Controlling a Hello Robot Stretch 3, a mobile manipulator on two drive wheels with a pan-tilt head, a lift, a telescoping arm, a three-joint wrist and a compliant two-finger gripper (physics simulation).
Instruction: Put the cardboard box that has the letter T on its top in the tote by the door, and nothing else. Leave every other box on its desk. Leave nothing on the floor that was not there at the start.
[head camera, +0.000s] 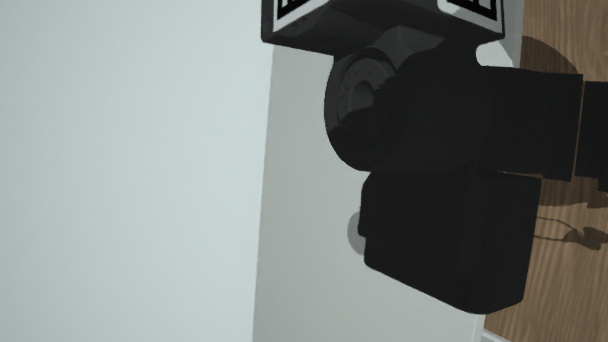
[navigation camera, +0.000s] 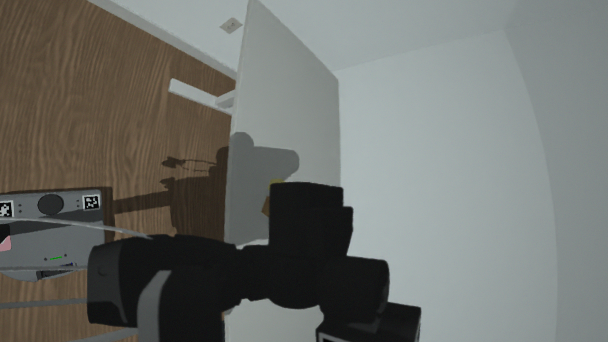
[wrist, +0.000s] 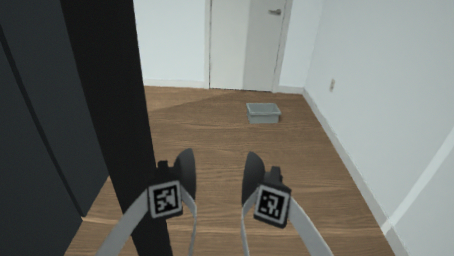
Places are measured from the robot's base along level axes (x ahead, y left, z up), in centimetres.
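Where they show: gripper, between the fingertips: (wrist: 219, 168); robot's base, origin of its link: (navigation camera: 51, 203).
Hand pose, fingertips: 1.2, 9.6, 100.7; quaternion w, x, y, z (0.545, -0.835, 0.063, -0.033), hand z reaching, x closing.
Note:
Each offset is from my fingertips to the top centre of the thing, as dx, dy, dz. Level surfaces: height alone.
My gripper (wrist: 219, 168) is partly open and empty in the wrist view, its two fingertips apart with wood floor beyond them. Its fingertips do not show in the head or navigation view. A grey tote (wrist: 263, 118) stands on the floor before the door (wrist: 227, 45), beyond the fingers and a little to the right. No box with a T shows in these views. A part of a brown cardboard box {-6.5, -68.0, -23.7} (navigation camera: 266, 206) shows on the pale desk {dz -28.7} (navigation camera: 285, 110) (head camera: 305, 280) in the navigation view; the dark wrist hides the rest, and no letter is visible.
A bit of a yellow block {+1.3, -69.5, -23.9} (navigation camera: 276, 182) shows beside the brown box. The robot's grey base (navigation camera: 75, 232) is on the wood floor at the left of the navigation view. A tall dark panel (wrist: 107, 100) stands at the left of the wrist view. A white wall (wrist: 390, 75) runs along the right.

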